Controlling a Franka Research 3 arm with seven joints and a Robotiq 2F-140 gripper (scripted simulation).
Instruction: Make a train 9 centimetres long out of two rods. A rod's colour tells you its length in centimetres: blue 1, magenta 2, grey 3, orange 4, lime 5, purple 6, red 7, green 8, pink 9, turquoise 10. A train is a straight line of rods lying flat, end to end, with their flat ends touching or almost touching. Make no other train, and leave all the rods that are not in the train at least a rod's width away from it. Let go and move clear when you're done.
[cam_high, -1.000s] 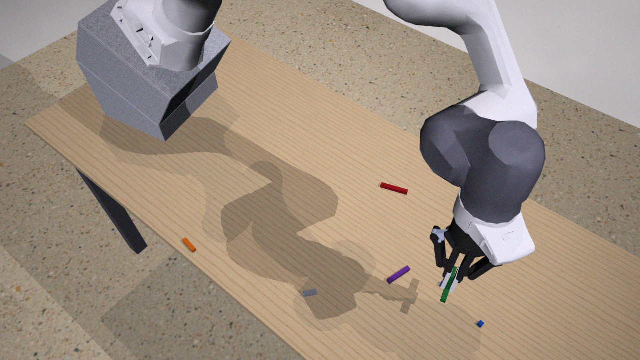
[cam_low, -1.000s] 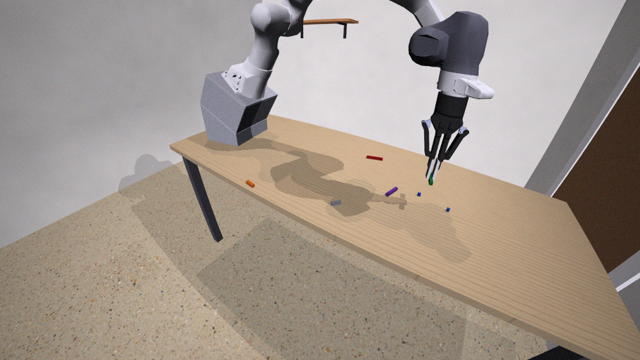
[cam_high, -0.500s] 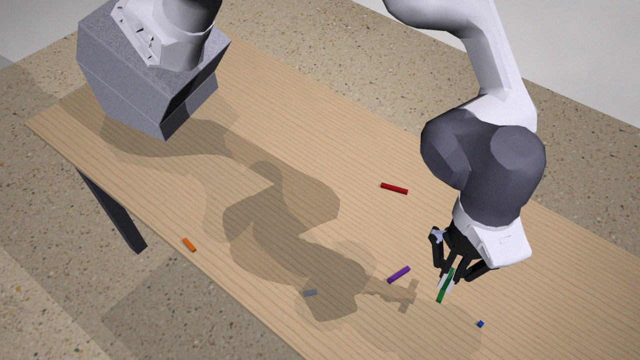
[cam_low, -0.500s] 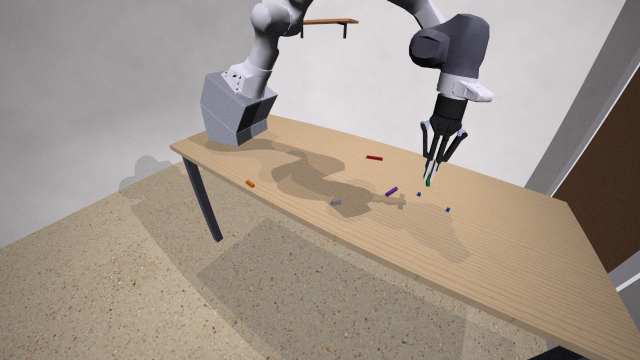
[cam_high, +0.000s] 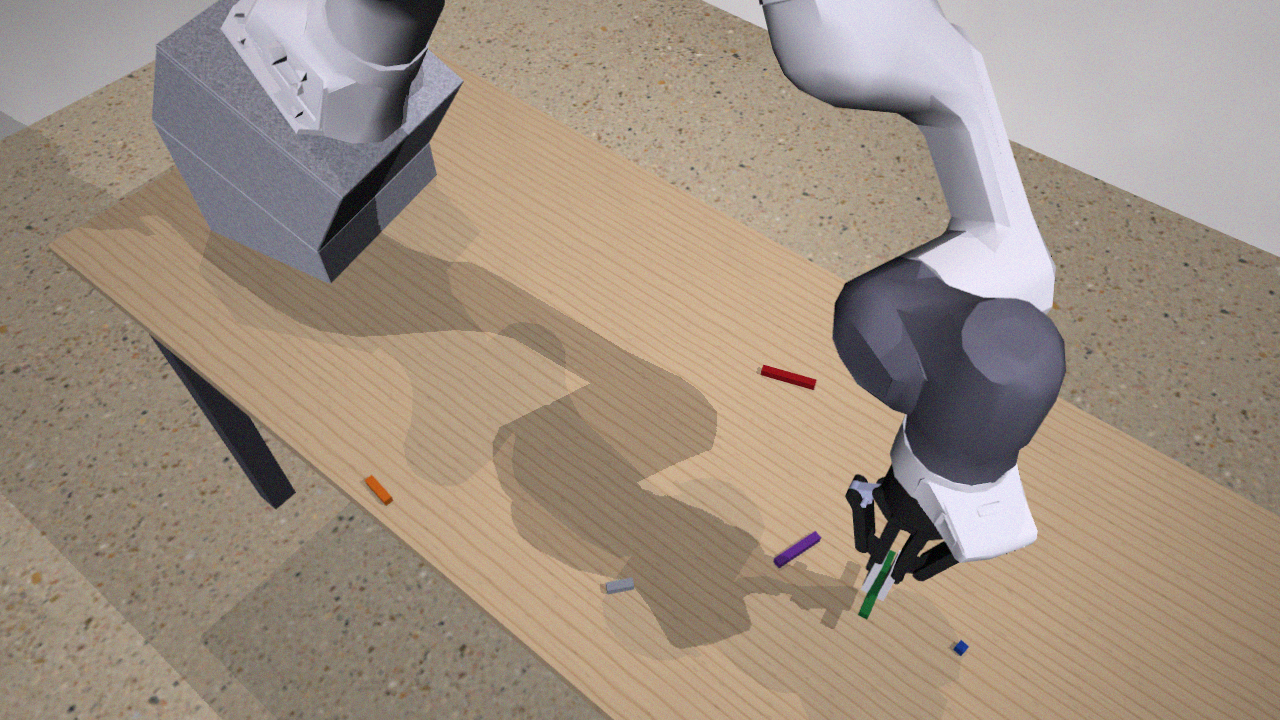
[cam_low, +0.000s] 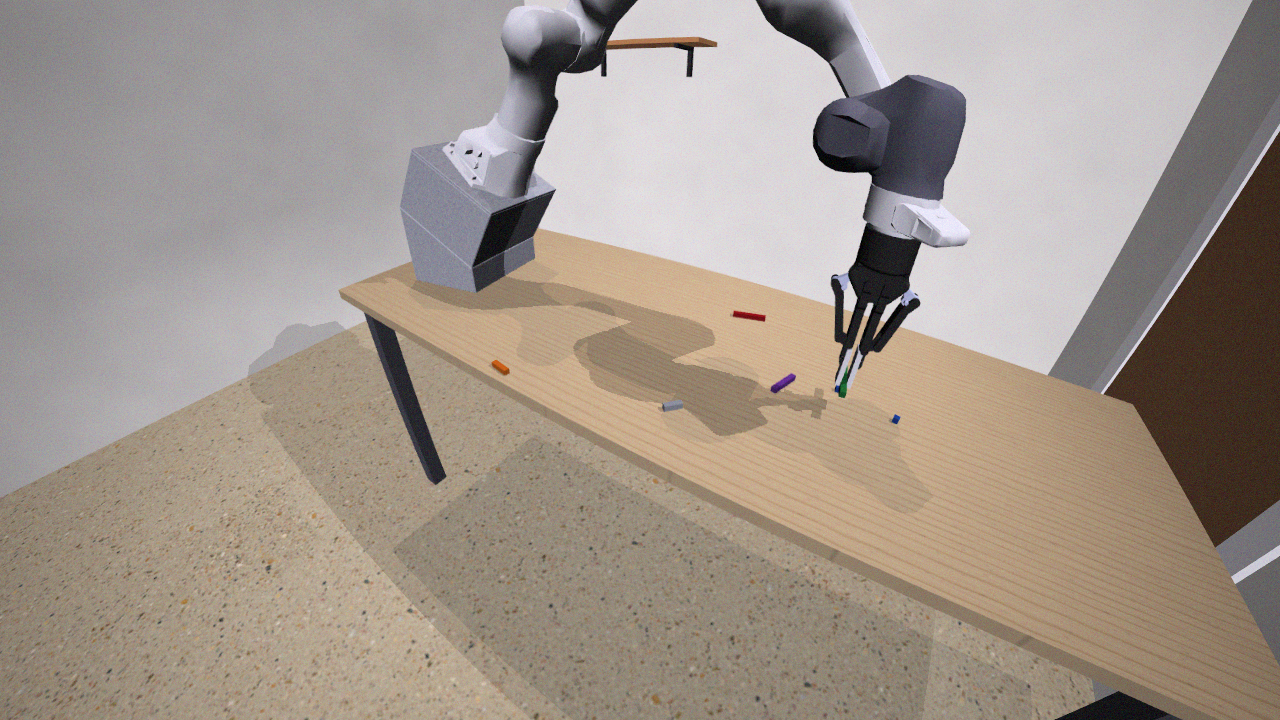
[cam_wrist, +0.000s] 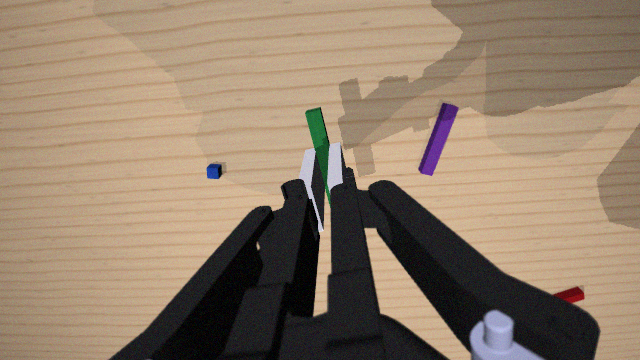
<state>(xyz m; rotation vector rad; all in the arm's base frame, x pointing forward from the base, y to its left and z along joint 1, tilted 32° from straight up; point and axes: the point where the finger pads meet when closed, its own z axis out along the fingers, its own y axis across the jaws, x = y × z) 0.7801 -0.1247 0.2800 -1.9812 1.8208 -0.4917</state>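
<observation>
Right now my hand is 9 cm past the purple rod, 1 cm to the right of it and 8 cm above it. Also, from my hand: red rod 22 cm behind, 21 cm to the left, 8 cm below; then green rod 3 cm below; then grey rod 23 cm behind, 14 cm to the right, 8 cm below.
</observation>
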